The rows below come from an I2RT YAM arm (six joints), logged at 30 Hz.
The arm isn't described. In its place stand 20 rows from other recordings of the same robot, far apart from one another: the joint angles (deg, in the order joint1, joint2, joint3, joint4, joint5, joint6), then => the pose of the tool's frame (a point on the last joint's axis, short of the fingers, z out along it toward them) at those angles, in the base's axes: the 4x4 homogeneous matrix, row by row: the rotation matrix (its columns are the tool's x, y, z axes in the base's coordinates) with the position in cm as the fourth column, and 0 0 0 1 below.
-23.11 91.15 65.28 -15.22 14.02 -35.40 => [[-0.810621, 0.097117, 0.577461, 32.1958], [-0.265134, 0.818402, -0.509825, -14.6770], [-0.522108, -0.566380, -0.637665, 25.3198], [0, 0, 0, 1]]
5.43 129.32 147.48 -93.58 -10.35 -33.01 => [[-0.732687, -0.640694, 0.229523, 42.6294], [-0.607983, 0.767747, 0.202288, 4.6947], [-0.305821, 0.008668, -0.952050, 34.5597], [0, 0, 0, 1]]
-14.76 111.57 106.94 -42.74 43.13 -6.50 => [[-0.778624, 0.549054, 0.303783, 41.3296], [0.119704, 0.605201, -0.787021, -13.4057], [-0.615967, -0.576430, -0.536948, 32.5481], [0, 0, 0, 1]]
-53.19 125.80 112.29 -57.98 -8.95 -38.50 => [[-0.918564, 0.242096, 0.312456, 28.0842], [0.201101, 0.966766, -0.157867, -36.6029], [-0.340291, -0.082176, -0.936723, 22.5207], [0, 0, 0, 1]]
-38.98 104.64 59.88 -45.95 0.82 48.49 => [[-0.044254, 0.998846, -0.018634, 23.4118], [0.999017, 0.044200, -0.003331, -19.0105], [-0.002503, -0.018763, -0.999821, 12.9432], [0, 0, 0, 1]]
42.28 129.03 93.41 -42.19 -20.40 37.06 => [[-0.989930, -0.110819, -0.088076, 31.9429], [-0.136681, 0.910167, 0.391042, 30.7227], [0.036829, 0.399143, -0.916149, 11.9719], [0, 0, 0, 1]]
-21.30 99.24 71.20 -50.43 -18.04 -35.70 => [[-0.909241, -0.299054, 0.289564, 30.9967], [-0.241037, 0.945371, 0.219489, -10.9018], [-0.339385, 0.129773, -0.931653, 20.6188], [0, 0, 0, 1]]
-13.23 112.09 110.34 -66.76 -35.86 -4.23 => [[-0.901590, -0.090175, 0.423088, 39.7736], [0.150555, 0.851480, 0.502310, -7.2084], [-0.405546, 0.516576, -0.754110, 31.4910], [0, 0, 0, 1]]
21.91 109.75 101.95 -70.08 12.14 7.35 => [[-0.941067, -0.205134, 0.268912, 35.8065], [-0.243691, 0.962584, -0.118517, 13.5945], [-0.234539, -0.177064, -0.955845, 28.1788], [0, 0, 0, 1]]
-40.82 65.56 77.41 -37.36 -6.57 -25.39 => [[-0.539373, 0.376324, 0.753297, 18.1966], [-0.096967, 0.860872, -0.499496, -15.1797], [-0.836465, -0.342460, -0.427840, 41.5777], [0, 0, 0, 1]]
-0.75 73.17 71.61 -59.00 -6.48 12.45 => [[-0.859473, 0.146272, 0.489807, 24.3895], [0.225480, 0.968414, 0.106454, 0.0826], [-0.458765, 0.201936, -0.865307, 32.4253], [0, 0, 0, 1]]
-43.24 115.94 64.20 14.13 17.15 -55.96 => [[-0.932307, 0.093276, 0.349433, 29.8683], [-0.210188, 0.646518, -0.733373, -29.5285], [-0.294321, -0.757175, -0.583148, 12.9761], [0, 0, 0, 1]]
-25.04 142.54 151.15 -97.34 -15.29 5.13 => [[-0.866129, 0.482352, 0.130983, 42.5464], [0.499817, 0.835070, 0.229871, -18.8397], [0.001498, 0.264566, -0.964367, 26.1757], [0, 0, 0, 1]]
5.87 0.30 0.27 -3.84 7.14 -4.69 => [[-0.068703, 0.016319, 0.997504, 10.9982], [-0.088622, 0.995814, -0.022395, 0.6859], [-0.993693, -0.089939, -0.066970, 16.7377], [0, 0, 0, 1]]
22.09 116.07 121.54 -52.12 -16.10 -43.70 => [[-0.115642, -0.854255, 0.506829, 41.1828], [-0.763305, 0.402936, 0.504983, 17.7797], [-0.635604, -0.328468, -0.698654, 35.5040], [0, 0, 0, 1]]
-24.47 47.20 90.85 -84.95 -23.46 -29.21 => [[-0.576916, -0.199104, 0.792165, 5.7399], [-0.229300, 0.970314, 0.076887, -1.0550], [-0.783957, -0.137286, -0.605445, 44.9337], [0, 0, 0, 1]]
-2.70 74.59 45.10 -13.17 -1.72 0.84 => [[-0.676454, 0.034958, 0.735654, 27.2976], [0.046571, 0.998904, -0.004644, -1.1803], [-0.735011, 0.031118, -0.677341, 22.5372], [0, 0, 0, 1]]
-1.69 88.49 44.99 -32.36 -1.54 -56.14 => [[-0.559081, -0.792122, 0.244890, 25.8748], [-0.813967, 0.580578, 0.019661, -0.6677], [-0.157752, -0.188340, -0.969351, 14.6019], [0, 0, 0, 1]]
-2.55 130.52 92.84 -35.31 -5.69 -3.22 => [[-0.954658, -0.038387, 0.295220, 45.3820], [-0.013433, 0.996196, 0.086097, -1.6678], [-0.297402, 0.078227, -0.951542, 10.7281], [0, 0, 0, 1]]
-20.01 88.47 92.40 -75.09 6.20 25.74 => [[-0.639081, 0.722155, 0.264702, 26.9851], [0.692219, 0.690052, -0.211334, -10.2363], [-0.335274, 0.048172, -0.940888, 35.0527], [0, 0, 0, 1]]
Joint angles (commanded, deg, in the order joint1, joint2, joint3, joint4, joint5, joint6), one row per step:
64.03, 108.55, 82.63, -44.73, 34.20, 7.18
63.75, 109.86, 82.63, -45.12, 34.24, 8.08
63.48, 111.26, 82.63, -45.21, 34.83, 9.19
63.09, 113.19, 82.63, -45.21, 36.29, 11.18
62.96, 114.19, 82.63, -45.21, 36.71, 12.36
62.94, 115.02, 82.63, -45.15, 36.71, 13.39
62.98, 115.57, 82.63, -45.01, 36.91, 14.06
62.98, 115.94, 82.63, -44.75, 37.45, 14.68
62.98, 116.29, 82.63, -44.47, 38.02, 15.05
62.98, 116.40, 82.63, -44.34, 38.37, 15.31
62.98, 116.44, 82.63, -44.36, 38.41, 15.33
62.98, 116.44, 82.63, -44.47, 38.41, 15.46
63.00, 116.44, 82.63, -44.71, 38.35, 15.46
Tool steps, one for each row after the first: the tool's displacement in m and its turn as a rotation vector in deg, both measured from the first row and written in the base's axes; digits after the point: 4 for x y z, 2 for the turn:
0.0023, 0.0004, -0.0086, -0.98, 0.70, -1.00
0.0050, 0.0011, -0.0174, -1.88, 0.82, -2.32
0.0091, 0.0016, -0.0293, -2.99, 0.31, -4.67
0.0106, 0.0021, -0.0357, -3.33, 0.29, -5.82
0.0111, 0.0029, -0.0410, -3.39, 0.55, -6.64
0.0113, 0.0037, -0.0445, -3.43, 0.49, -7.17
0.0119, 0.0042, -0.0466, -3.36, 0.01, -7.78
0.0125, 0.0048, -0.0486, -3.41, -0.49, -8.20
0.0128, 0.0050, -0.0491, -3.36, -0.83, -8.48
0.0128, 0.0050, -0.0494, -3.42, -0.85, -8.51
0.0127, 0.0048, -0.0494, -3.44, -0.81, -8.60
0.0124, 0.0045, -0.0495, -3.64, -0.67, -8.57

